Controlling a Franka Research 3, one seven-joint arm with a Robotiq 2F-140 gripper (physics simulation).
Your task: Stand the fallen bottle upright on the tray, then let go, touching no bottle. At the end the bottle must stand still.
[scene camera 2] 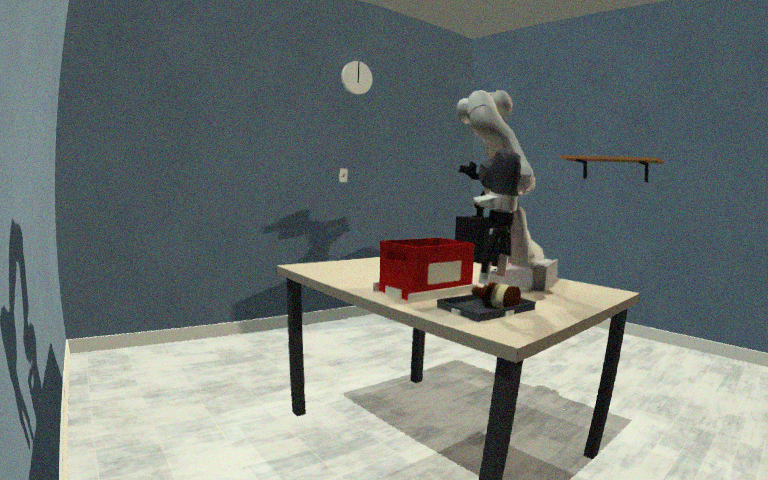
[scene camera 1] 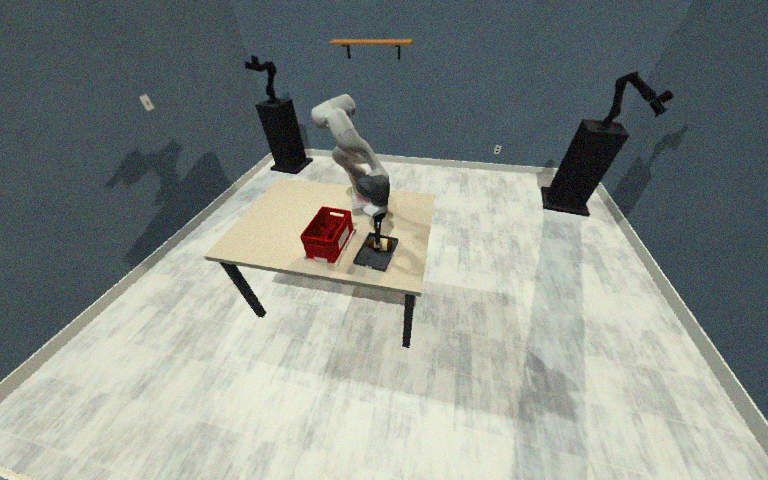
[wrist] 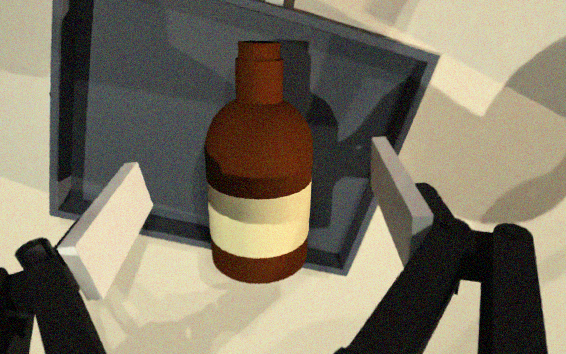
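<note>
The brown bottle (scene camera 1: 385,243) (scene camera 2: 502,296) (wrist: 259,150) with a cream label lies on its side on the dark tray (scene camera 1: 370,259) (scene camera 2: 465,307) (wrist: 135,125). In the wrist view its neck points to the top and its base overlaps the tray's near rim. In scene camera 2 its neck points left, towards the crate. My gripper (scene camera 1: 377,245) (scene camera 2: 493,273) (wrist: 255,173) is open and empty, pointing down above the bottle. In the wrist view the pads stand on either side of the bottle's body, with a gap on each side. How high the pads are above the tray is hard to tell.
A red crate (scene camera 1: 318,249) (scene camera 2: 407,274) stands beside the tray on the table (scene camera 1: 271,226) (scene camera 2: 557,319); its contents are too dark to tell. Two black pedestals (scene camera 1: 280,135) (scene camera 1: 586,166) with black arms stand beyond the table. A wooden shelf (scene camera 1: 370,41) (scene camera 2: 611,159) is on the wall.
</note>
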